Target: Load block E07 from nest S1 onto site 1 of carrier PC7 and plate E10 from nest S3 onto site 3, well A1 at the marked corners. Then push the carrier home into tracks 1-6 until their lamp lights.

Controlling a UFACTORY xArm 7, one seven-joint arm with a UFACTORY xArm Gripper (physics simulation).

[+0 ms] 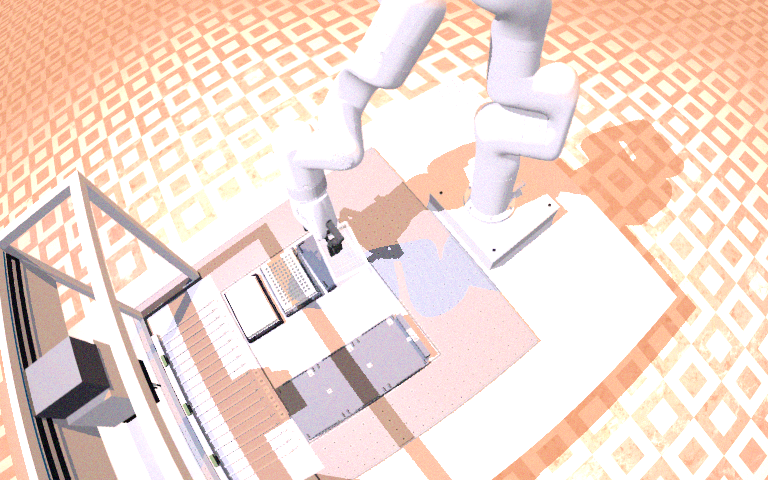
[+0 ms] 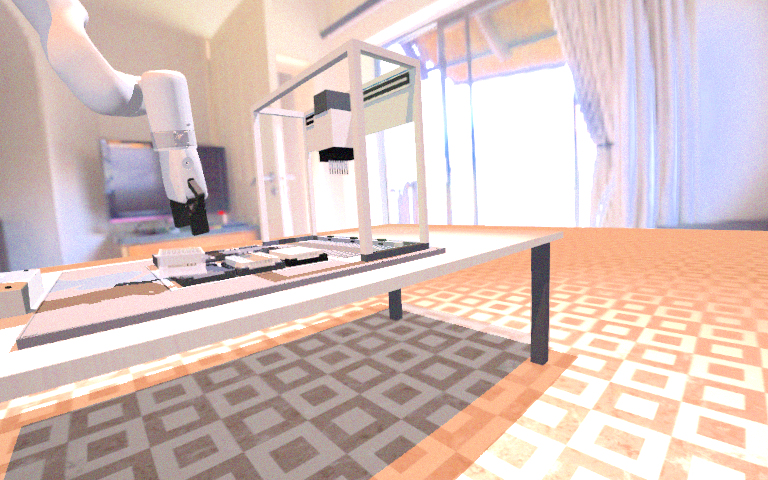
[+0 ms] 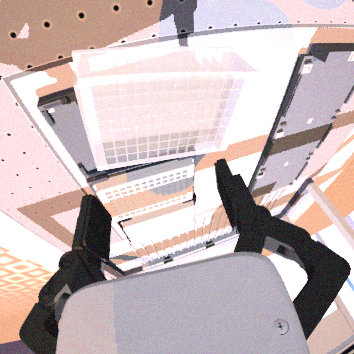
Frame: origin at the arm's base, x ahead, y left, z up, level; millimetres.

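Seen in the pictures: gripper, fingertip midpoint: (image 1: 323, 239) (image 2: 191, 230) (image 3: 157, 189); arm's base, origin of the base link: (image 1: 489, 200).
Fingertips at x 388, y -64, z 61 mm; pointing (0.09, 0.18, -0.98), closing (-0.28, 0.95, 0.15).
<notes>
Offsets run from my fingertips to a thing's top centre. "pt": to the spot under its first point.
My gripper (image 1: 335, 244) (image 2: 190, 225) (image 3: 157, 189) is open and empty, high above the nests. A tall translucent gridded block {25 mm back, 22 mm left, 38 mm down} (image 1: 350, 257) (image 2: 180, 257) (image 3: 160, 112), seemingly E07, stands off-centre at the nest {6 mm ahead, 2 mm right, 80 mm down} (image 1: 312, 261) (image 3: 75, 135) nearest the arm base; part of that nest is bare beside it. A perforated white plate {113 mm ahead, 11 mm left, 72 mm down} (image 1: 284, 276) (image 2: 249, 260) (image 3: 150, 192) sits in the middle nest. A flat white plate {221 mm ahead, 29 mm left, 72 mm down} (image 1: 252, 308) (image 2: 294, 253) (image 3: 162, 224) sits in the far nest. I cannot read their labels. The long grey carrier {79 mm ahead, 274 mm left, 68 mm down} (image 1: 376, 370) (image 3: 311, 107) bears no labware.
The ribbed tracks {pt 294 mm ahead, 16 mm left, 98 mm down} (image 1: 226, 316) lie beyond the nests and carrier, with a rail of green parts {pt 469 mm ahead, 189 mm left, 77 mm down} (image 1: 186, 408) (image 3: 210, 244) at their far end. A white gantry frame (image 2: 356, 141) stands over that end and bears a pipetting head (image 1: 67, 376) (image 2: 333, 129).
</notes>
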